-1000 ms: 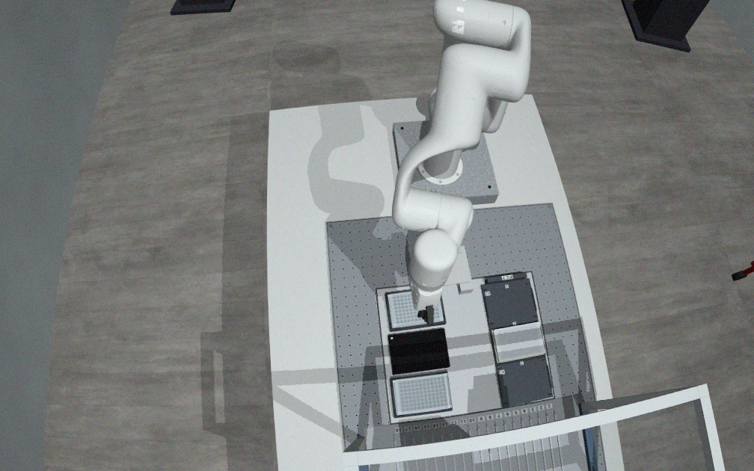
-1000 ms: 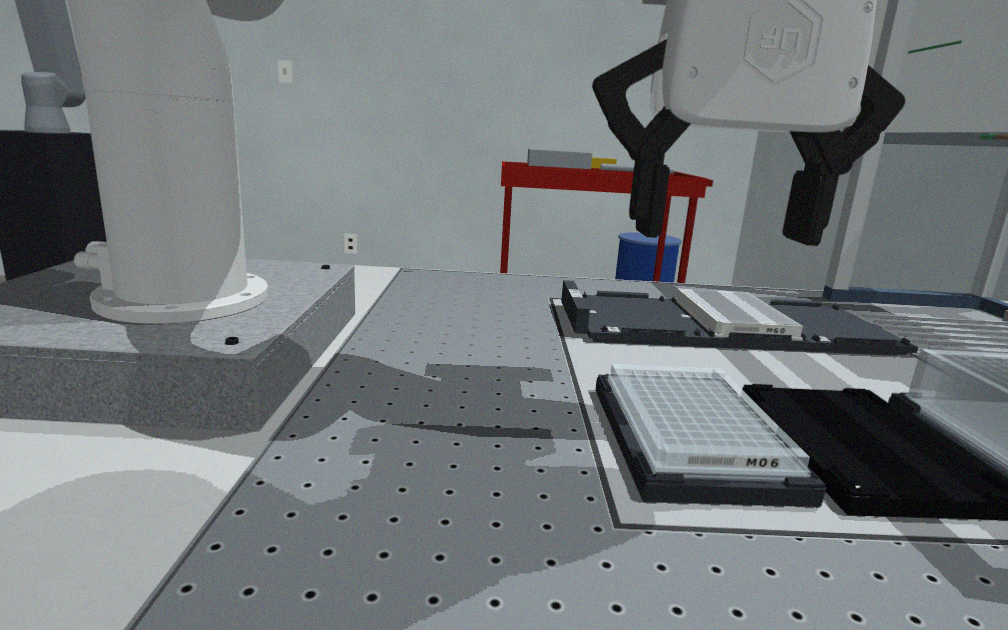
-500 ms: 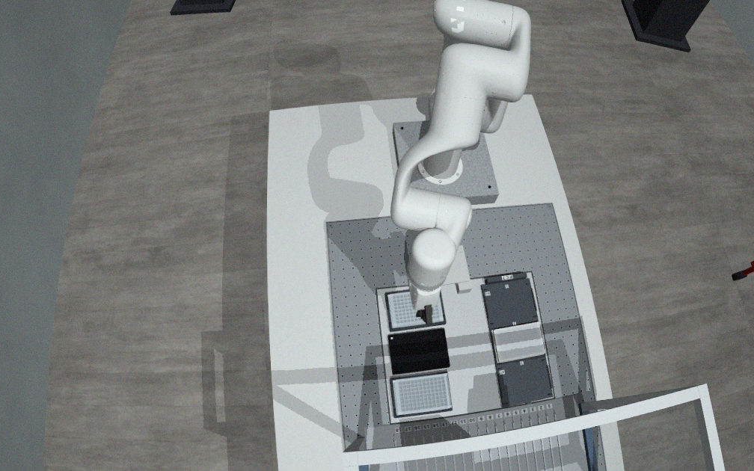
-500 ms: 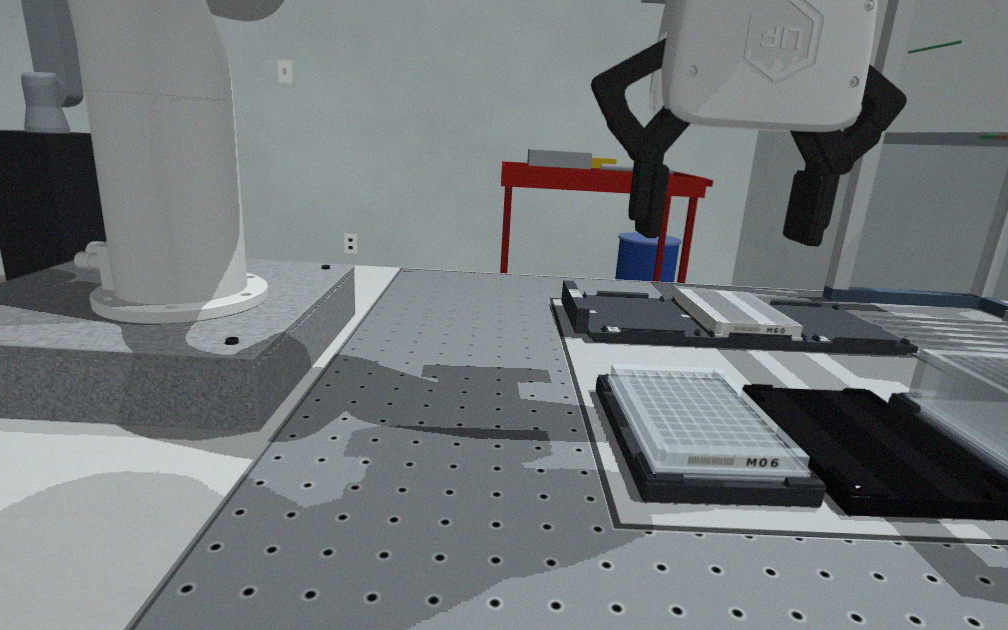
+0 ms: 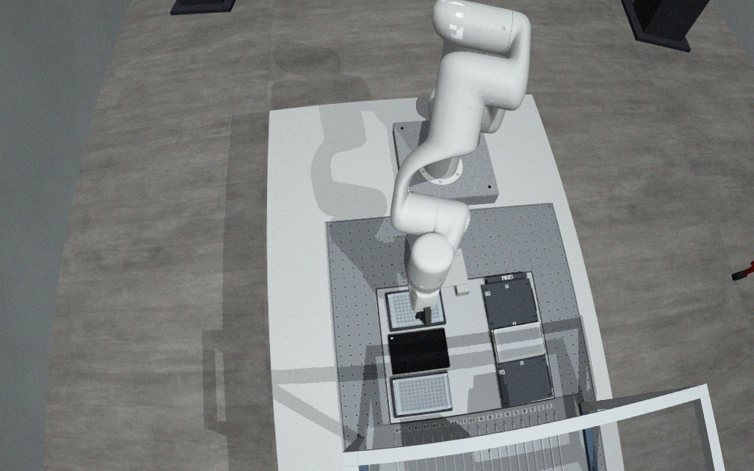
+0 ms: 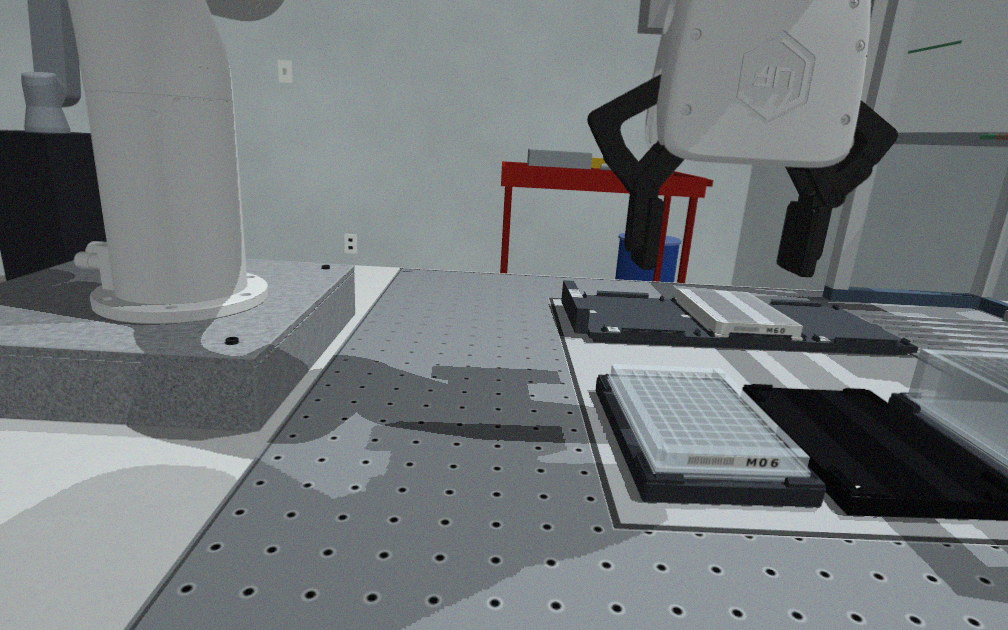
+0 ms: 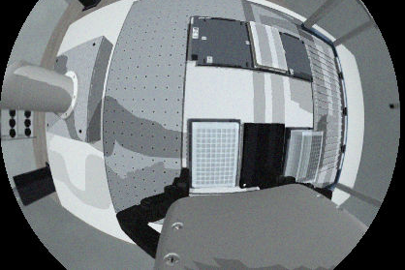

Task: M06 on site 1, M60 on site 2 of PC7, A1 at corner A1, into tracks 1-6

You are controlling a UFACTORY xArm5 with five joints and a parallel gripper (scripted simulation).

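Now: hand 11 cm above the plate M06. Round my hand: plate nest S1: 12 cm below; plate carrier PC7: 27 cm to the left, 11 cm below, 7 cm ahead; plate nest S2: 12 cm below, 11 cm ahead, 2 cm to the left.
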